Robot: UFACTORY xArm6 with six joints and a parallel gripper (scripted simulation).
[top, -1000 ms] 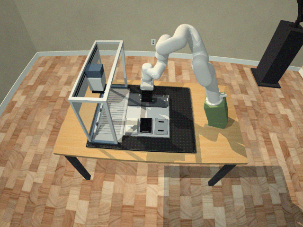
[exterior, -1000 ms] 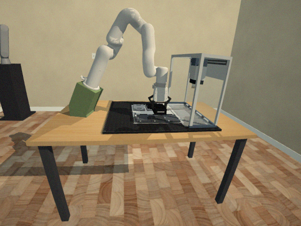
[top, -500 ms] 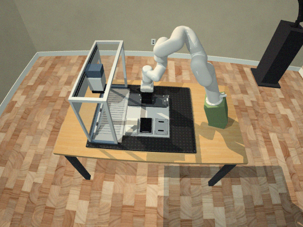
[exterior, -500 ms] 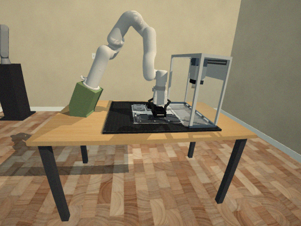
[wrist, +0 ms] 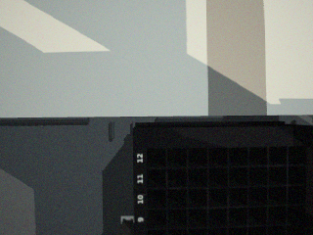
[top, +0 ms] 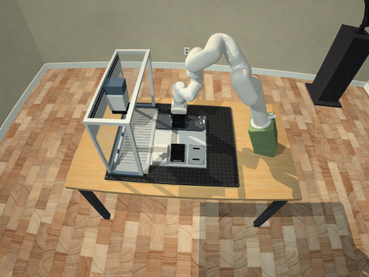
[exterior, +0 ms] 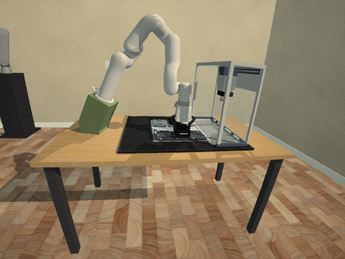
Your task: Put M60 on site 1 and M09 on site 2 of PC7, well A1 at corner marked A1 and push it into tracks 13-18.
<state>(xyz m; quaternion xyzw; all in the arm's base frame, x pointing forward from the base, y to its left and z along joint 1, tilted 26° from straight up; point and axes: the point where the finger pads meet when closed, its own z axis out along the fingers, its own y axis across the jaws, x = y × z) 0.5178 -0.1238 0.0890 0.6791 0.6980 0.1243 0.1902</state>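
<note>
Now: hand 40 mm above the carrier PC7 and 10 mm past it. Also, from my hand: apron: 140 mm to the left, 60 mm below, 10 mm behind; black 96-well plate: 260 mm to the left, 40 mm below, 10 mm behind; nest S1: 250 mm to the left, 120 mm behind, 50 mm below.
</note>
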